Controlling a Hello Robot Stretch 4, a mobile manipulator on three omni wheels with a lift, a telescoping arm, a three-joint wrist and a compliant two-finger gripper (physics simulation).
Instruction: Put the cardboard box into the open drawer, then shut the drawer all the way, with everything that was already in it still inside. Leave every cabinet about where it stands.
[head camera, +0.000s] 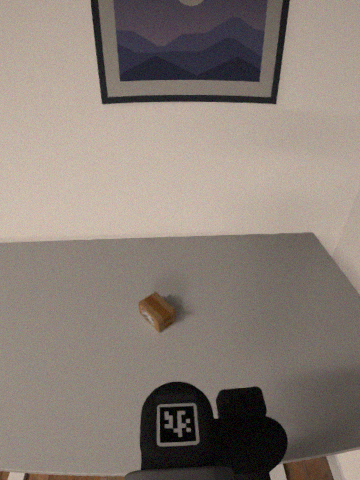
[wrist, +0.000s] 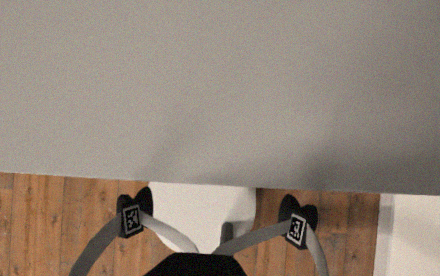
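Seen in the pictures: hand, tool point: (wrist: 215, 212); robot's base, link origin: (wrist: 205, 193).
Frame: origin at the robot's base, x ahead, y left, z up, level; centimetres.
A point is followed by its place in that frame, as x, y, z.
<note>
The cardboard box (head camera: 157, 312) {54.1, 3.9, 97.3}, small and brown with a white mark on one side, sits on the grey table (head camera: 80, 360) {43.3, 23.2, 92.3} (wrist: 210, 90) {26.7, -7.9, 92.3} in the head camera view, left of the middle. It does not show in the wrist view. My gripper (wrist: 217, 212) {16.7, -8.8, 91.1} is open, its two fingertips wide apart with nothing between them. In the wrist view the fingertips are near the table's front edge, with wooden floor and a white shape beyond them. In the head camera view the black wrist hides part of the table's front. The drawer and the cabinets do not show in either view.
A wall (head camera: 180, 170) {99.8, -4.3, 117.8} with a framed mountain picture (head camera: 190, 65) {97.5, -7.2, 151.9} stands behind the table. The table's right edge runs close to a side wall. Wooden floor (wrist: 45, 215) {-15.2, 72.0, -2.7} and a white block (wrist: 415, 230) {-5.0, -75.6, 19.2} at the right show below the table edge.
</note>
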